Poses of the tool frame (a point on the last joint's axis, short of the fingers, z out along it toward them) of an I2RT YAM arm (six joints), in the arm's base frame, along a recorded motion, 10 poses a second.
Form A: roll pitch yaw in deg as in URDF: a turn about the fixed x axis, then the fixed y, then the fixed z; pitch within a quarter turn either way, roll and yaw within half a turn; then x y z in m.
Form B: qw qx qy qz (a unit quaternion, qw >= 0); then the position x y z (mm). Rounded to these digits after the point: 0 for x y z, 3 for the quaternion.
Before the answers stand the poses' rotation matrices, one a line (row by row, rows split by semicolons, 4 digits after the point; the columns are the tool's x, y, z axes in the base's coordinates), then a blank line. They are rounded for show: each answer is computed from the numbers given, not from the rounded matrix.
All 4 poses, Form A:
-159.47, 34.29, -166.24, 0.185, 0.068, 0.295
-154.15, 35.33, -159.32, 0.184, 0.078, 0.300
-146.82, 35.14, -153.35, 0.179, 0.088, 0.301
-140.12, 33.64, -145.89, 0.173, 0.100, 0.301
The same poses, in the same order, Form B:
-0.8025 -0.0308 0.5959; -0.1965 0.9566 -0.2151; -0.5634 -0.2897 -0.7737
-0.7633 -0.0819 0.6409; -0.2881 0.9310 -0.2241; -0.5783 -0.3557 -0.7342
-0.7309 -0.0939 0.6760; -0.3668 0.8893 -0.2731; -0.5756 -0.4475 -0.6844
-0.6893 -0.1362 0.7115; -0.4669 0.8346 -0.2925; -0.5540 -0.5338 -0.6389

0.308, -0.060, 0.940, -0.134, 185, 68, 295
0.329, -0.100, 0.926, -0.157, 184, 78, 300
0.344, -0.127, 0.909, -0.198, 179, 88, 301
0.356, -0.170, 0.889, -0.232, 173, 100, 301

